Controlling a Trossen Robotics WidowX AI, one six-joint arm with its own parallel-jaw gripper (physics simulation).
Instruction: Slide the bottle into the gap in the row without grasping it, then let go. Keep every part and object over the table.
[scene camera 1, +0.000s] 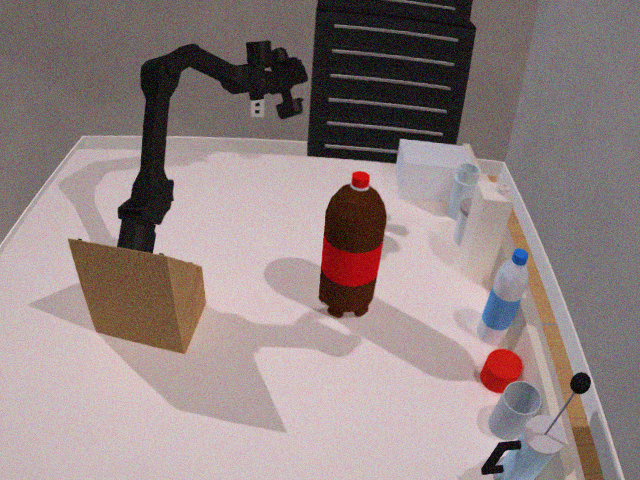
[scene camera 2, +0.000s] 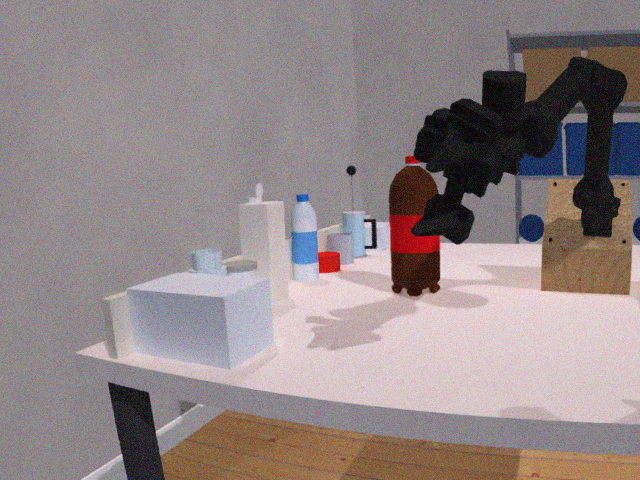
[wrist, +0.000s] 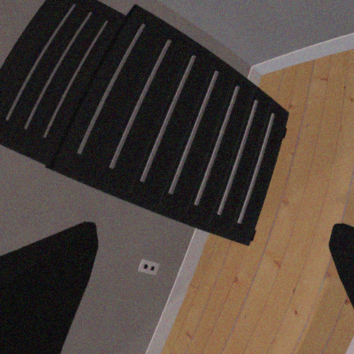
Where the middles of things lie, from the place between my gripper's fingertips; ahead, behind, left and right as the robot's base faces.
Labels:
The white box (scene camera 2: 220, 321) lies 40 cm ahead of my hand, 4 cm to the right of it and 18 cm below it. The rest, counted from my hand: tall glass (scene camera 1: 464, 182) (48 cm ahead, 14 cm to the right, 17 cm below); then brown bottle (scene camera 1: 355, 219) (23 cm ahead, 53 cm to the right, 9 cm below); then white carton (scene camera 2: 262, 227) (51 cm ahead, 35 cm to the right, 11 cm below).

